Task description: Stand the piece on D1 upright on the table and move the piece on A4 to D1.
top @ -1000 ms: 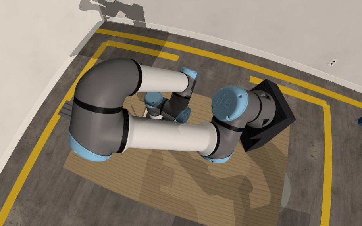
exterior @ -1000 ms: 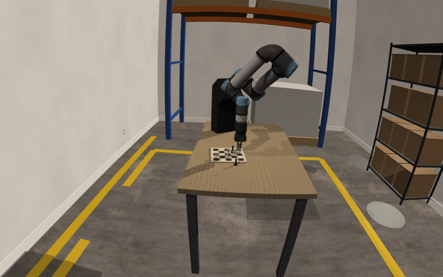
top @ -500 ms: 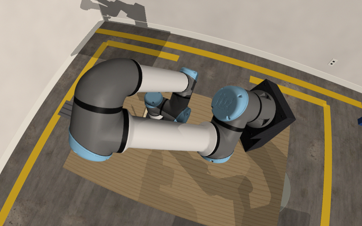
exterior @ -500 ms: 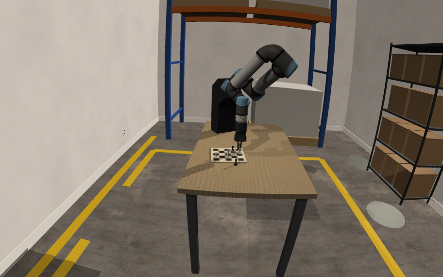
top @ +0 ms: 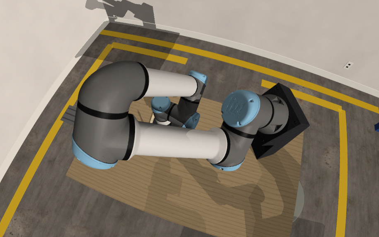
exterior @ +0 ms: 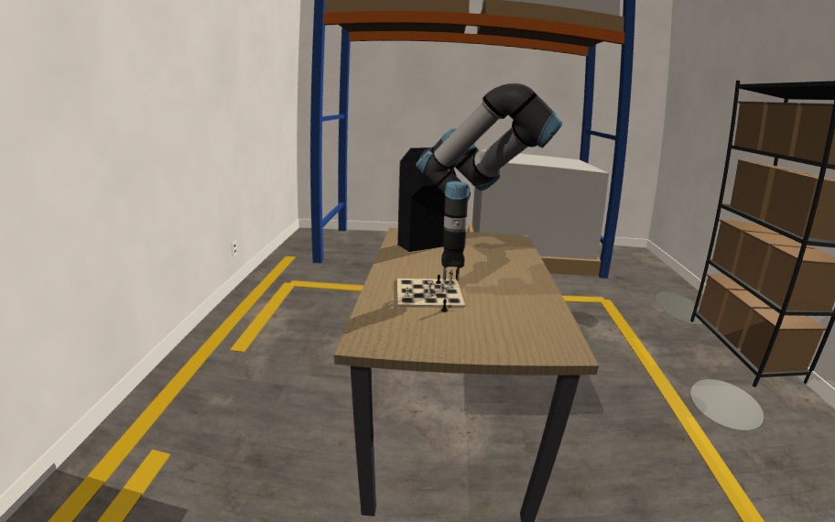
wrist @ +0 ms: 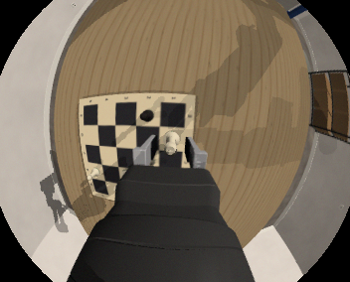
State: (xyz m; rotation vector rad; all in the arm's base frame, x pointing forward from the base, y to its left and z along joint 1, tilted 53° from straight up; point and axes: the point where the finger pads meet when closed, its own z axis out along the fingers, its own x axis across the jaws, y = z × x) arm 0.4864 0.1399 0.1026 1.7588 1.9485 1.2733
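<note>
My gripper is now 6 cm short of the chessboard, 6 cm to the left of it and 5 cm above it.
</note>
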